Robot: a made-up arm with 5 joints. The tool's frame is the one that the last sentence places.
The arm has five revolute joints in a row. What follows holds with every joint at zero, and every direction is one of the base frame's. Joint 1 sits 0.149 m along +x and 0.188 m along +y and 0.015 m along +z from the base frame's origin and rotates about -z. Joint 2 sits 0.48 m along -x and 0.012 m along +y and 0.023 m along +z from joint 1 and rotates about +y. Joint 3 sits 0.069 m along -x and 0.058 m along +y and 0.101 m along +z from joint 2 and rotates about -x. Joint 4 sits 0.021 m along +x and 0.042 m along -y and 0.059 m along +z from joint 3 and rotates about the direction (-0.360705, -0.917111, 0.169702). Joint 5 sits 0.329 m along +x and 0.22 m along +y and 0.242 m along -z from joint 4 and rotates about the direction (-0.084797, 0.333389, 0.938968). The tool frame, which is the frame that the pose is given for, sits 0.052 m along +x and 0.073 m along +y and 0.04 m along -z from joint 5; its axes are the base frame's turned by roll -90, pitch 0 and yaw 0 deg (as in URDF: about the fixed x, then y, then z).
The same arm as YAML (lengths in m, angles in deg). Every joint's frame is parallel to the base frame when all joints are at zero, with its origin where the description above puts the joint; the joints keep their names.
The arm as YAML. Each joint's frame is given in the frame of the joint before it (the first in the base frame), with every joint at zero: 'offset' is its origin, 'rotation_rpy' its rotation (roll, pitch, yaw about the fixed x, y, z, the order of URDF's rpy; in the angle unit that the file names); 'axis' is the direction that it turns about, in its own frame. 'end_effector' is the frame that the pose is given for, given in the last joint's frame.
length_unit: m
angle_unit: deg
chain:
  - id: joint 1
    offset: [0.149, 0.188, 0.015]
    rotation_rpy: [0.0, 0.0, 0.0]
    axis: "-z"
  - id: joint 2
    offset: [-0.48, 0.012, 0.023]
    rotation_rpy: [0.0, 0.0, 0.0]
    axis: "+y"
  - id: joint 3
    offset: [-0.069, 0.058, 0.101]
    rotation_rpy: [0.0, 0.0, 0.0]
    axis: "-x"
  - id: joint 4
    offset: [0.021, -0.042, 0.059]
    rotation_rpy: [0.0, 0.0, 0.0]
    axis: [-0.360705, -0.917111, 0.169702]
  - id: joint 5
    offset: [0.329, 0.22, -0.242]
    rotation_rpy: [0.0, 0.0, 0.0]
    axis: [-0.084797, 0.333389, 0.938968]
end_effector:
  offset: [0.052, 0.073, -0.04]
  rotation_rpy: [-90.0, 0.0, 0.0]

